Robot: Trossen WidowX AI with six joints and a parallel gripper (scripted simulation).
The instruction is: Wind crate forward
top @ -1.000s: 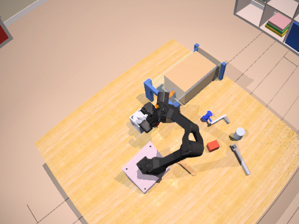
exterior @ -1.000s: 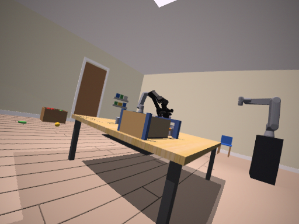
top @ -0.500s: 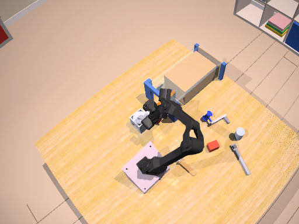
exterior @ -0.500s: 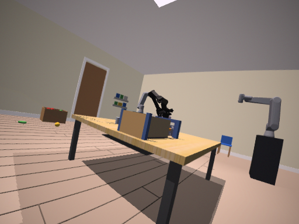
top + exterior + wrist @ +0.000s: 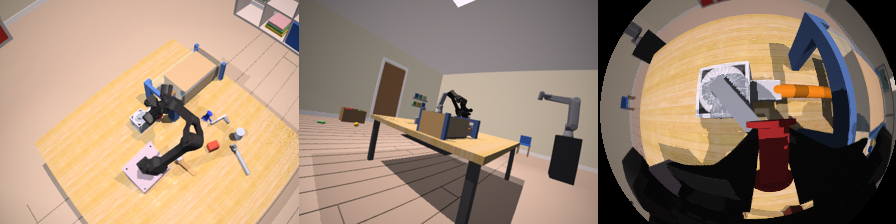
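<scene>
Right now my gripper tip is 3 cm above the crank handle, 2 cm past it and 1 cm to the right of it. The rest, counted from my gripper tip: blue steel frame: 9 cm ahead, 6 cm to the left, 3 cm below; then winch: 10 cm below, 8 cm behind, 5 cm to the left; then red knob: 2 cm to the right.
</scene>
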